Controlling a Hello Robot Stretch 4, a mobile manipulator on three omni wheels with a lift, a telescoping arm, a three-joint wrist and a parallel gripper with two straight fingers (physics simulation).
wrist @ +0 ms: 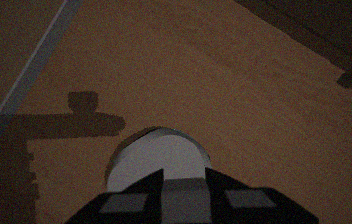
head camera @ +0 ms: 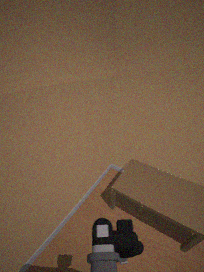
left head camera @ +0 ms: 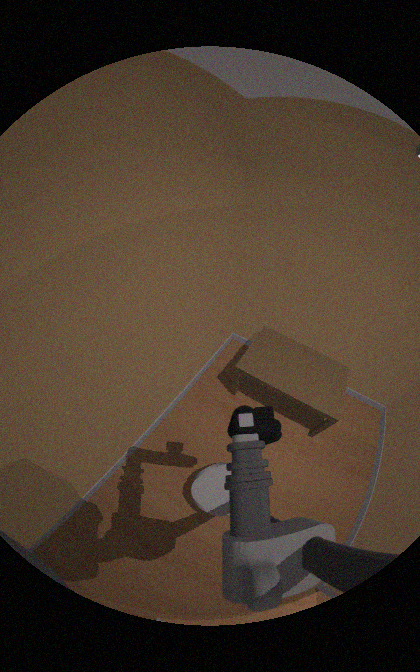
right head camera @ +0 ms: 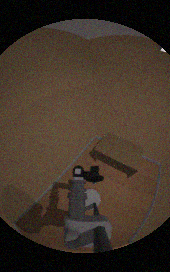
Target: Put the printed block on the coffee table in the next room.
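Where they show: gripper, fingertip midpoint: (wrist: 184,184); robot's base, link origin: (wrist: 164,172) (left head camera: 220,487) (right head camera: 88,198).
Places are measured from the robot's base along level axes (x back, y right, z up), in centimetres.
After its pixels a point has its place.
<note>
The coffee table (head camera: 162,192) @[x -76.8, y 63.8, z 42.3 cm] (left head camera: 295,362) @[x -87.6, y 61.7, z 42.3 cm] (right head camera: 119,145) @[x -89.4, y 62.4, z 42.3 cm] is a low brown table near the room's far corner. It lies ahead and to the right of the arm in the head views, and a dark part of it (wrist: 330,15) @[x -61.4, y 68.2, z 12.3 cm] shows at the top right of the wrist view. My gripper (wrist: 184,184) @[x -22.4, y 8.7, z 82.1 cm] is shut on the printed block (wrist: 185,202) @[x -22.2, y 8.7, z 85.0 cm], a grey block between the black fingers at the bottom of the wrist view. The gripper is short of the table and not above it. In the head views the wrist's black parts hide the fingertips and most or all of the block.
Tan walls (head camera: 100,100) @[x -135.2, y 2.0, z 121.0 cm] (left head camera: 200,225) @[x -115.1, y -11.9, z 133.0 cm] rise ahead and at the left, with a grey skirting board (head camera: 70,215) @[x -76.6, y -37.0, z 2.0 cm] (left head camera: 185,385) @[x -89.5, y -29.3, z 7.4 cm] (wrist: 37,52) @[x -56.1, y -51.2, z 5.8 cm] along the wood floor (left head camera: 320,475) @[x 4.8, y 86.3, z -2.7 cm]. A round white part (left head camera: 210,490) @[x 0.5, y -7.2, z 18.7 cm] (right head camera: 93,196) @[x -4.5, y 8.9, z 18.7 cm] (wrist: 160,155) @[x -11.7, y 0.4, z 18.7 cm] shows below the arm. Arm shadows fall on the floor at the left.
</note>
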